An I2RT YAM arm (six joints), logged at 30 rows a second.
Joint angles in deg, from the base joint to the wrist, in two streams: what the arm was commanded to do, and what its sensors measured. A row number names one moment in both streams.
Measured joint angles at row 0: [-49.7 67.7 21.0 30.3 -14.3 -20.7]
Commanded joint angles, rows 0 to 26: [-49.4 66.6 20.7 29.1 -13.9 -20.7]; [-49.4 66.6 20.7 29.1 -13.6 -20.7]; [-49.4 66.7 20.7 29.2 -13.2 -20.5]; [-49.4 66.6 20.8 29.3 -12.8 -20.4]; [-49.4 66.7 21.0 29.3 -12.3 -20.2]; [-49.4 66.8 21.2 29.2 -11.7 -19.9]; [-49.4 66.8 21.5 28.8 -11.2 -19.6]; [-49.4 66.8 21.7 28.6 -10.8 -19.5]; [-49.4 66.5 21.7 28.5 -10.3 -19.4]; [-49.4 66.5 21.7 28.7 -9.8 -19.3]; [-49.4 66.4 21.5 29.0 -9.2 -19.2]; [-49.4 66.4 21.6 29.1 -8.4 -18.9]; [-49.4 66.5 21.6 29.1 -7.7 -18.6]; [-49.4 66.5 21.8 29.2 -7.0 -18.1]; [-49.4 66.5 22.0 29.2 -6.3 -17.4]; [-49.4 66.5 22.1 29.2 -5.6 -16.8]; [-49.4 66.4 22.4 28.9 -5.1 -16.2]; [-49.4 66.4 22.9 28.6 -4.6 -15.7]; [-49.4 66.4 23.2 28.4 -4.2 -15.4]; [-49.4 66.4 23.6 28.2 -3.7 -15.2]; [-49.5 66.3 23.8 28.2 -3.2 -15.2]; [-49.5 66.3 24.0 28.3 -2.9 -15.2]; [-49.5 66.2 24.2 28.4 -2.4 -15.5]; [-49.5 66.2 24.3 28.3 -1.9 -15.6]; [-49.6 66.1 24.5 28.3 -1.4 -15.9]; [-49.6 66.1 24.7 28.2 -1.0 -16.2]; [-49.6 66.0 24.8 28.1 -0.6 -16.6]
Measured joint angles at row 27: [-49.7 67.0 23.0 28.4 -3.2 -16.5]
